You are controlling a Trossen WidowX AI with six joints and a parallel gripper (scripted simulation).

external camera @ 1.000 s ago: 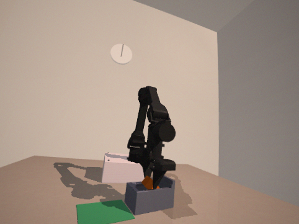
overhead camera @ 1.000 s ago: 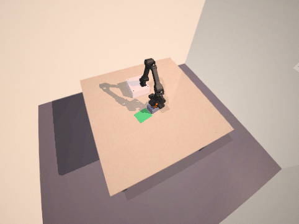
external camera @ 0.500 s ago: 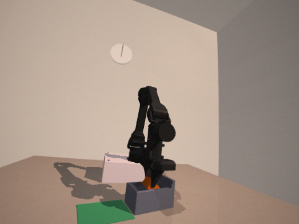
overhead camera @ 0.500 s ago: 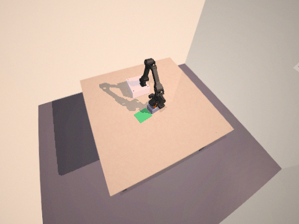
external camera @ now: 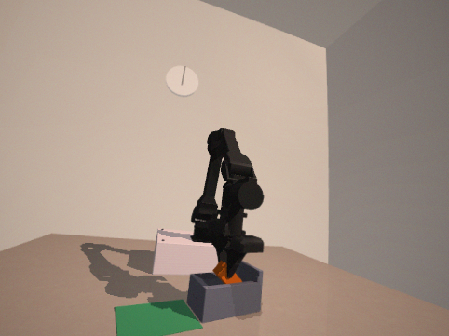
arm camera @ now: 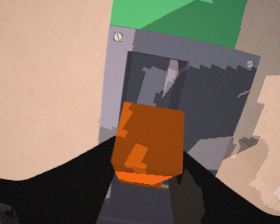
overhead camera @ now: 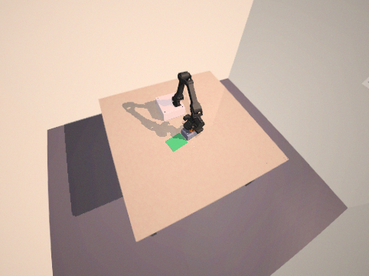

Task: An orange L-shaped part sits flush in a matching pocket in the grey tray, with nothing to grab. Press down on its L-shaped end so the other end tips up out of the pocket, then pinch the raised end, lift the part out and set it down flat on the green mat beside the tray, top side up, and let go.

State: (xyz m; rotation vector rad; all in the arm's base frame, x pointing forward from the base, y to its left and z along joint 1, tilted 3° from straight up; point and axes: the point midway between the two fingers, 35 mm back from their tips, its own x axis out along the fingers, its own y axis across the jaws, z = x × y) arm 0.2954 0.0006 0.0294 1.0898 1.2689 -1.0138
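My gripper tip is now 140 mm to the left of the green mat, 90 mm above it and 20 mm short of it. The rest, counted from my gripper tip: orange L-shaped part (30 mm to the left, 30 mm below, 20 mm behind).
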